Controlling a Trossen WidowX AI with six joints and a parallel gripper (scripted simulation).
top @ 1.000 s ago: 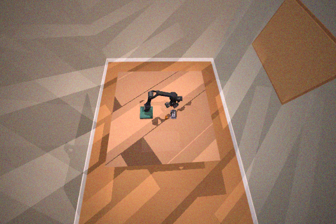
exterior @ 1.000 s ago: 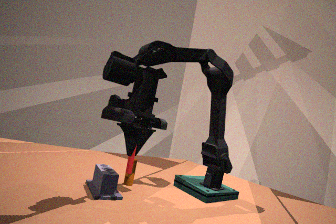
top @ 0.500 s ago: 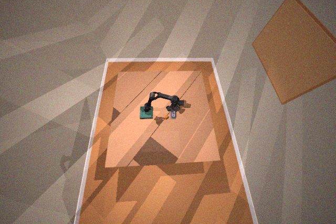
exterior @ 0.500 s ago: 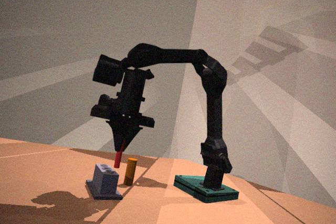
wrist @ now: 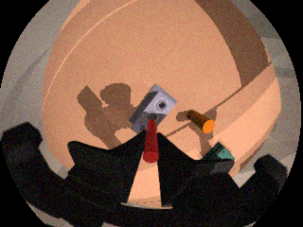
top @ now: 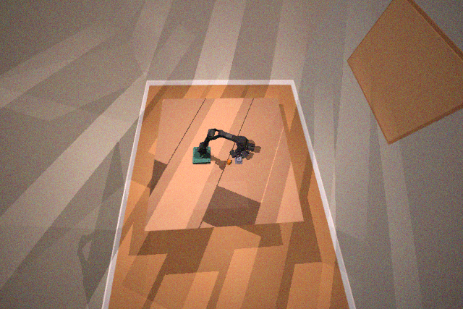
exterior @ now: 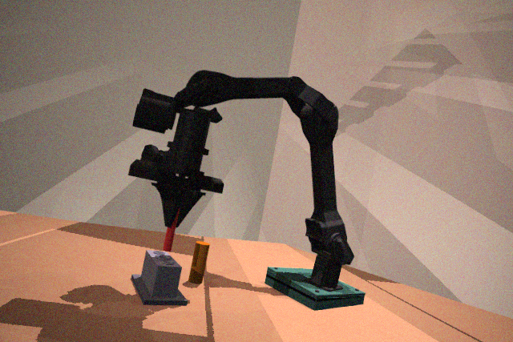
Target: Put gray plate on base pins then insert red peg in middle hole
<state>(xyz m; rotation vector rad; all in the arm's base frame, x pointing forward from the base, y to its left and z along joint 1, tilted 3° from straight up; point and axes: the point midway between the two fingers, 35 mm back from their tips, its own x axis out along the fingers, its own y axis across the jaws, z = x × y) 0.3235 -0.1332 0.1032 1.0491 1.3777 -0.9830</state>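
The gray plate lies 70 mm below my gripper tip. The rest, counted from my gripper tip: orange cylinder 100 mm behind, 70 mm below, 40 mm to the right; then red peg right at my gripper tip.
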